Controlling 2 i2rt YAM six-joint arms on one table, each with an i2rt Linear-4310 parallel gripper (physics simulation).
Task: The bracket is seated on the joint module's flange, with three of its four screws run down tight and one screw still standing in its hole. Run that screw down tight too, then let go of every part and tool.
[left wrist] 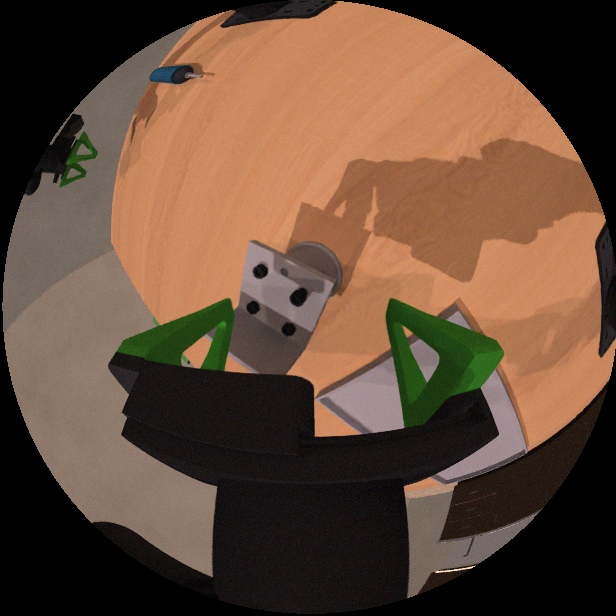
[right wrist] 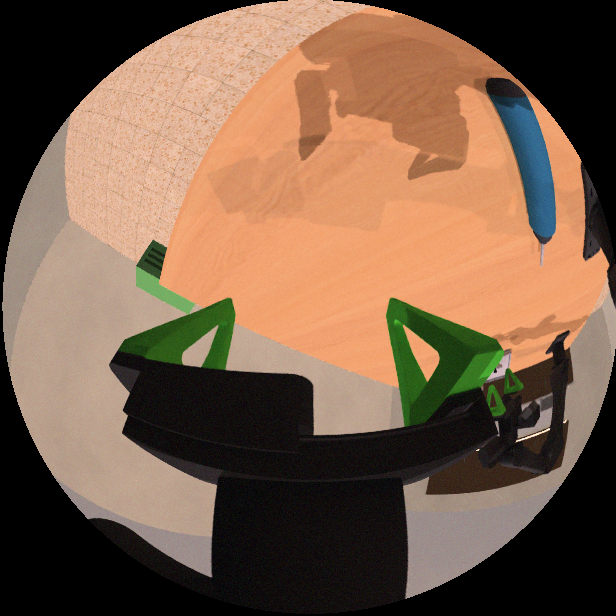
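Note:
In the left wrist view the grey bracket (left wrist: 275, 304) sits on the round joint module (left wrist: 317, 265), just ahead of my left gripper (left wrist: 307, 344). The bracket's face shows several dark screw heads; one screw (left wrist: 298, 296) looks larger than the others. My left gripper is open and empty, its left finger beside the bracket's lower corner. A blue-handled screwdriver (left wrist: 172, 73) lies far off at the table's upper left; it also shows in the right wrist view (right wrist: 525, 155), lying on the table. My right gripper (right wrist: 310, 344) is open and empty at the table's edge, apart from the screwdriver.
A flat grey plate (left wrist: 425, 396) lies under my left gripper's right finger. Black fixtures sit at the table's top edge (left wrist: 275, 8) and right edge (left wrist: 606, 287). A green block (right wrist: 155, 272) hangs at the table's edge. The other arm (right wrist: 517, 413) shows at the right.

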